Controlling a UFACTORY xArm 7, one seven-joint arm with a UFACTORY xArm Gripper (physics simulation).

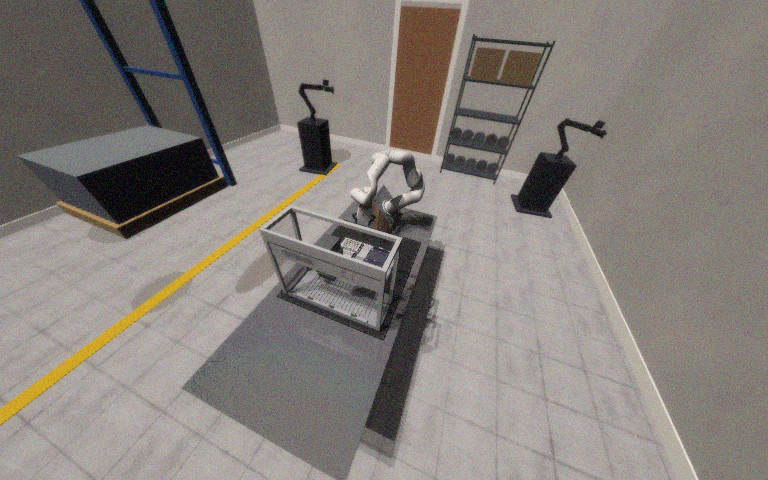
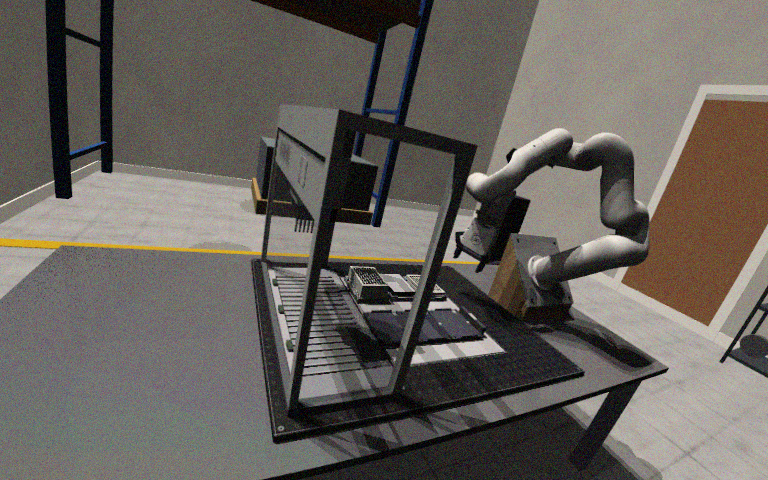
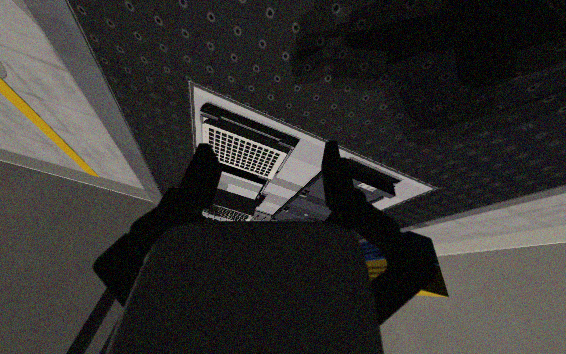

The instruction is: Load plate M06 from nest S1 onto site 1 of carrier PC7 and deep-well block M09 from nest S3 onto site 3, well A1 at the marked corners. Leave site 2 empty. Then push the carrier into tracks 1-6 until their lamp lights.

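Pixels of known places: gripper, fingertip midpoint: [image 1: 362, 225] [image 2: 466, 264] [image 3: 269, 154]; arm's base, link origin: [image 1: 387, 208] [image 2: 539, 273].
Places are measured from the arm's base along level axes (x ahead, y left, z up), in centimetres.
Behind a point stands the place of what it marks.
My gripper [image 2: 468, 260] @(x 23.9, y -13.1, z -2.3 cm) [image 3: 269, 154] @(x 23.9, y -13.1, z -2.3 cm) is open and empty, tilted above the end of the board nearest the arm's base. Three labware pieces stand in a row: a white gridded plate [image 2: 419, 281] [image 3: 242, 152] nearest me, a low pale piece [image 2: 398, 284] @(x 47.1, y -17.6, z -10.8 cm) [image 3: 239, 186] @(x 46.9, y -17.2, z -10.8 cm) in the middle, and a taller gridded block [image 2: 368, 284] @(x 60.8, y -14.3, z -8.1 cm) [image 3: 227, 213] @(x 57.8, y -19.1, z -8.3 cm) nearest the tracks. Their labels are unreadable. The long dark blue carrier [image 1: 376, 255] @(x 40.7, y 2.4, z -12.3 cm) [image 2: 450, 325] @(x 43.0, y 3.8, z -12.4 cm) [image 3: 312, 197] @(x 46.1, y -1.3, z -12.4 cm) lies beside the row; no labware shows on it. The slatted tracks [image 1: 339, 298] [image 2: 334, 297] lie beyond. No lit lamp can be made out.
An open grey frame [image 1: 325, 249] @(x 88.2, y -8.4, z 34.7 cm) [image 2: 328, 226] @(x 91.1, y 17.7, z 20.1 cm) with a top beam stands over the tracks. Small green parts [image 2: 280, 309] line the tracks' far edge. The arm [image 1: 416, 175] @(x 4.0, y 18.2, z 32.6 cm) [image 2: 617, 175] @(x 6.4, y 13.7, z 37.7 cm) is mounted on a wedge block [image 2: 509, 283] @(x 9.7, y -3.9, z -5.5 cm). A perforated dark board [image 2: 509, 356] @(x 34.2, y 18.5, z -13.5 cm) [image 3: 280, 50] @(x 21.3, y -14.8, z -13.4 cm) lies underneath.
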